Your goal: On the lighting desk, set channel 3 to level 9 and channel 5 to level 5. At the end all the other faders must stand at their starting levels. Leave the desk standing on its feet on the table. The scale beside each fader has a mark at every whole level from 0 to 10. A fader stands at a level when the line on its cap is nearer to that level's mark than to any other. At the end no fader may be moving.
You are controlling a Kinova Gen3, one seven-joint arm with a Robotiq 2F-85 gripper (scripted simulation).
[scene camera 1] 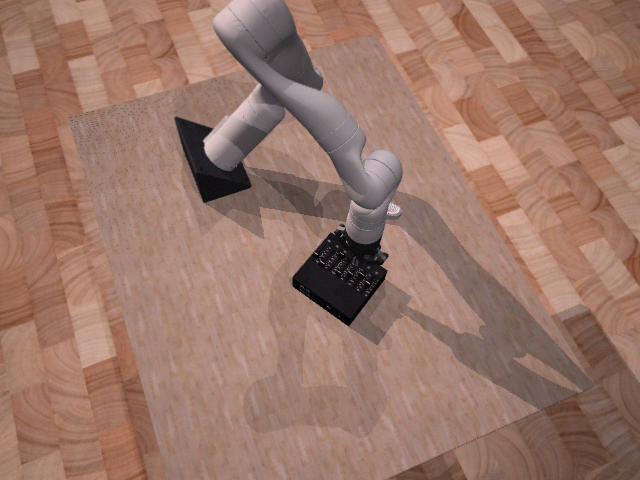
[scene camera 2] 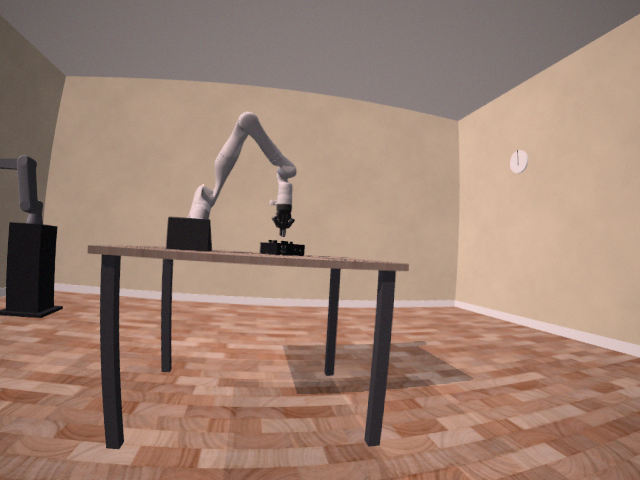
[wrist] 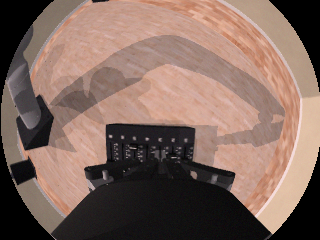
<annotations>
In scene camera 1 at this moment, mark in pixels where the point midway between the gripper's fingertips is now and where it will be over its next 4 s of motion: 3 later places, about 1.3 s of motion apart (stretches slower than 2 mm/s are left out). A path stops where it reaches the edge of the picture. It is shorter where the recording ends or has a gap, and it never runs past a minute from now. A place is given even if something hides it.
My gripper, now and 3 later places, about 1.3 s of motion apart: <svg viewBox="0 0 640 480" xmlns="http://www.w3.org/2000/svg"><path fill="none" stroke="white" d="M357 262L356 265L354 268L351 273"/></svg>
</annotations>
